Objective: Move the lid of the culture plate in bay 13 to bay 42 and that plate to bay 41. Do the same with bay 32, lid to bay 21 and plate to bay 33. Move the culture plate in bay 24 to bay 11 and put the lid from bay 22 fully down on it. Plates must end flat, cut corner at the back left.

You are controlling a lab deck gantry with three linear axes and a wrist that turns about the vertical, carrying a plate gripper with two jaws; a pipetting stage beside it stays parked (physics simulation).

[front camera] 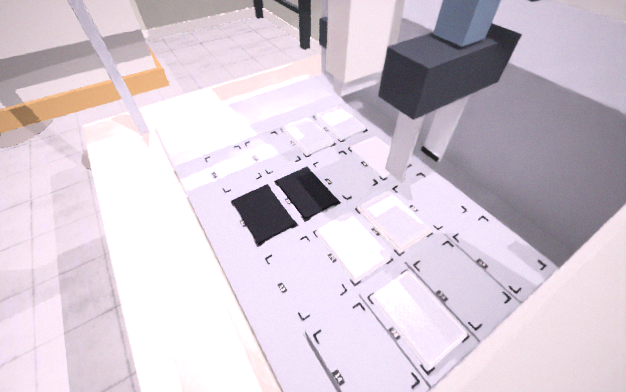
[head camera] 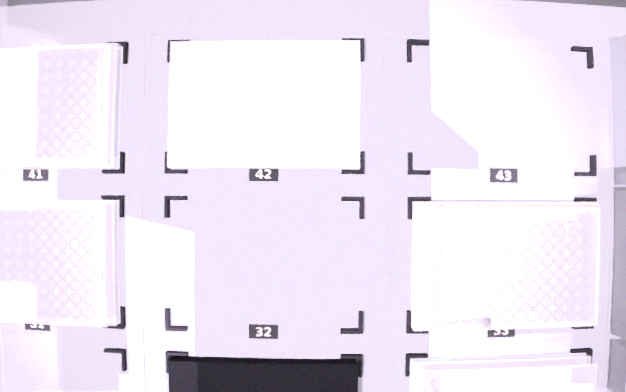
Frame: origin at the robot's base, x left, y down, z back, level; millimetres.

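Seen in the pictures: gripper, between the fingertips: (front camera: 413, 164); robot's base, origin of its link: (front camera: 206, 159).
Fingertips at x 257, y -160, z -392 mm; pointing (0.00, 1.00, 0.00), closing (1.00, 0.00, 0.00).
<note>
Pixels of each thing's top centre, then the offset from my fingertips to it. "spot": a spot on its surface instead.
- flat white lid, centre of its top: (head camera: 263, 102) (front camera: 379, 154) dx +107, dy +152, dz +164 mm
- clear plate, centre of its top: (head camera: 21, 104) (front camera: 340, 119) dx +107, dy +146, dz +328 mm
- bay 24 plate, centre of its top: (front camera: 418, 313) dx -107, dy +131, dz -164 mm
- flat black piece, centre of its top: (front camera: 306, 190) dx -107, dy +152, dz +164 mm
- second black piece, centre of its top: (front camera: 262, 211) dx -214, dy +152, dz +164 mm
- bay 31, a spot on its surface: (head camera: 60, 262) (front camera: 314, 138) spot: dx +1, dy +146, dz +298 mm
- bay 23, a spot on its surface: (head camera: 505, 377) spot: dx -73, dy +146, dz +4 mm
My gripper (front camera: 414, 165) is open and empty above the deck around bay 43; it does not show in the head view. A flat white lid (front camera: 372, 154) (head camera: 263, 105) lies in bay 42. A clear plate (front camera: 342, 123) (head camera: 70, 102) sits in bay 41. Another plate (front camera: 395, 222) (head camera: 505, 265) sits in bay 33; glare hides whether a lid is on it. Bays 13 and 32 hold no plate. The bay 24 plate (front camera: 417, 320) lies flat. A flat black piece (front camera: 307, 193) (head camera: 270, 375) lies in bay 22. Cut corners are hard to make out.
A second black piece (front camera: 264, 214) lies in bay 12. Plates stand in bay 31 (front camera: 308, 136) (head camera: 60, 262) and bay 23 (front camera: 352, 247) (head camera: 505, 377). White posts and a pale wall (front camera: 575, 320) flank the deck. Strong glare covers its left side.
</note>
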